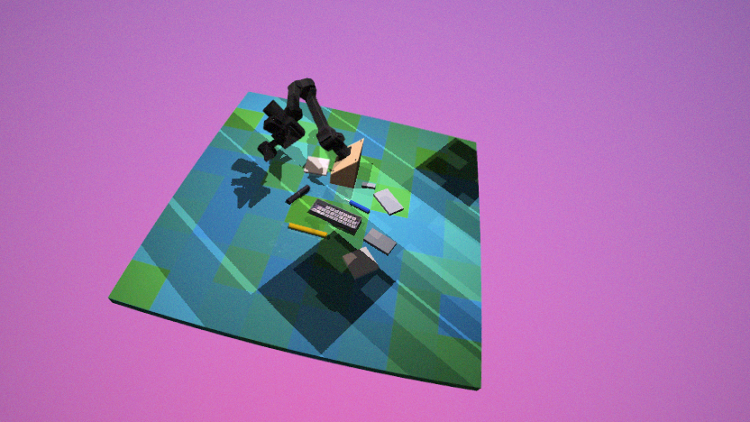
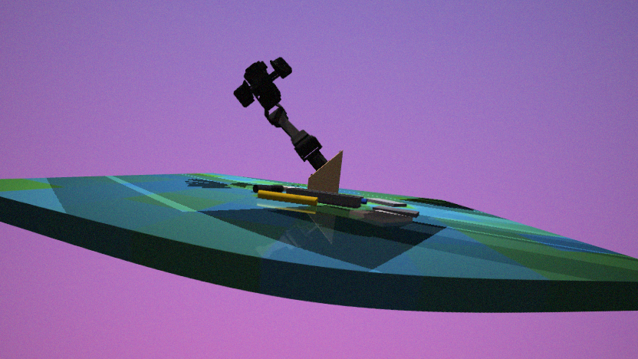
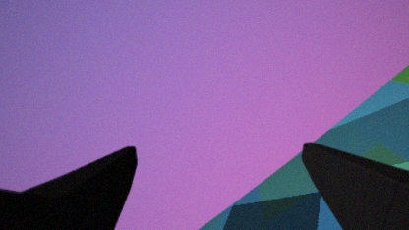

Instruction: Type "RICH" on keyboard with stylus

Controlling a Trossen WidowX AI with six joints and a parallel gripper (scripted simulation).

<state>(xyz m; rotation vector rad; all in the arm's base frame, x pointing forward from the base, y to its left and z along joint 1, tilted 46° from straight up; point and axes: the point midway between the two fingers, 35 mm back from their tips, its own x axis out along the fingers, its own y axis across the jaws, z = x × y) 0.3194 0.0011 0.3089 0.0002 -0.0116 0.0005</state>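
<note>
Now: gripper tip 340 mm above the stylus, 280 mm to the right of it and 140 mm past it. The rest, counted from my gripper tip: yellow bar 330 mm below, 130 mm to the left, 40 mm ahead.
</note>
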